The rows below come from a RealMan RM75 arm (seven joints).
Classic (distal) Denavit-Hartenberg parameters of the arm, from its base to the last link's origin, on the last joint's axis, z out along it. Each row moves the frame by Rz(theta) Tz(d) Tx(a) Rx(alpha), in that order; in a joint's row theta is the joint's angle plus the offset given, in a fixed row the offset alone. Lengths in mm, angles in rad.
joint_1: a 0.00  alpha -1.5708  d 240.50  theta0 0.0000
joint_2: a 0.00  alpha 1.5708  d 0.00  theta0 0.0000
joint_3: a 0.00  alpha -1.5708  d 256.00  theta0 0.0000
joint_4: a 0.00  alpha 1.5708  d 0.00  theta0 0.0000
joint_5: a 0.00  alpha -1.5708  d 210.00  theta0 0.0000
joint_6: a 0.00  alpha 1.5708  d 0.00  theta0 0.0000
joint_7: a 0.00  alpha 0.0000  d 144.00  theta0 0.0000
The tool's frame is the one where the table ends.
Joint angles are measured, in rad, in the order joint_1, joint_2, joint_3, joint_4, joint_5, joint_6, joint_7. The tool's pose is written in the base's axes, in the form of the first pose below.
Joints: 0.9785, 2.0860, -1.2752, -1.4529, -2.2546, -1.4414, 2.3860
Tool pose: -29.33 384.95 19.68; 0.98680 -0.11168 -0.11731; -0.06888 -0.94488 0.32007; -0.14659 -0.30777 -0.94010
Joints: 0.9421, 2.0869, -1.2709, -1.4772, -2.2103, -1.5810, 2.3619
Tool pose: -12.07 365.66 17.60; 0.99298 -0.09856 -0.06547; -0.08320 -0.97503 0.20590; -0.08413 -0.19901 -0.97638
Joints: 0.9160, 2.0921, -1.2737, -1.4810, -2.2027, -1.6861, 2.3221
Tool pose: 4.59 352.05 13.74; 0.99701 -0.07722 -0.00343; -0.07628 -0.99004 0.11831; -0.01253 -0.11769 -0.99297
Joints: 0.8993, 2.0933, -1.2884, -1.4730, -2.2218, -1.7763, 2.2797
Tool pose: 21.41 341.77 9.58; 0.99534 -0.05510 0.07913; -0.05882 -0.99723 0.04545; 0.07641 -0.04990 -0.99583
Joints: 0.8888, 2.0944, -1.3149, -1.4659, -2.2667, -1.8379, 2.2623
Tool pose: 35.91 335.24 5.36; 0.98416 -0.05325 0.16909; -0.05459 -0.99850 0.00327; 0.16866 -0.01245 -0.98559
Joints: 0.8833, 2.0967, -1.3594, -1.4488, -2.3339, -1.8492, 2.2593
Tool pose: 48.14 334.38 -2.13; 0.96435 -0.05820 0.25815; -0.06004 -0.99820 -0.00075; 0.25772 -0.01478 -0.96611
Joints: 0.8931, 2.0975, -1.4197, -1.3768, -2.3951, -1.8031, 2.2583
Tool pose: 60.06 339.81 -17.39; 0.93951 -0.07013 0.33526; -0.07510 -0.99717 0.00187; 0.33418 -0.02693 -0.94212
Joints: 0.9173, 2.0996, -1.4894, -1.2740, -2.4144, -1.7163, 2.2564
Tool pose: 67.03 345.65 -38.90; 0.92347 -0.07029 0.37717; -0.07542 -0.99715 -0.00117; 0.37618 -0.02737 -0.92614
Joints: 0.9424, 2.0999, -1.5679, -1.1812, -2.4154, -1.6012, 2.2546
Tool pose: 70.80 351.94 -60.52; 0.91597 -0.04609 0.39860; -0.05939 -0.99801 0.02109; 0.39683 -0.04299 -0.91688
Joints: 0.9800, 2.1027, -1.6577, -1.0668, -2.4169, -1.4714, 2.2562
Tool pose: 76.93 358.50 -84.29; 0.90244 -0.01502 0.43056; -0.04098 -0.99785 0.05109; 0.42887 -0.06376 -0.90112
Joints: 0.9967, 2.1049, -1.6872, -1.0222, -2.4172, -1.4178, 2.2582
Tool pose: 78.75 361.88 -92.55; 0.89894 -0.00228 0.43806; -0.03622 -0.99695 0.06915; 0.43657 -0.07803 -0.89628
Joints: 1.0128, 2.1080, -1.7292, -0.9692, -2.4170, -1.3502, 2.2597
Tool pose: 82.76 365.13 -102.77; 0.89334 0.01664 0.44908; -0.02773 -0.99537 0.09206; 0.44853 -0.09470 -0.88874
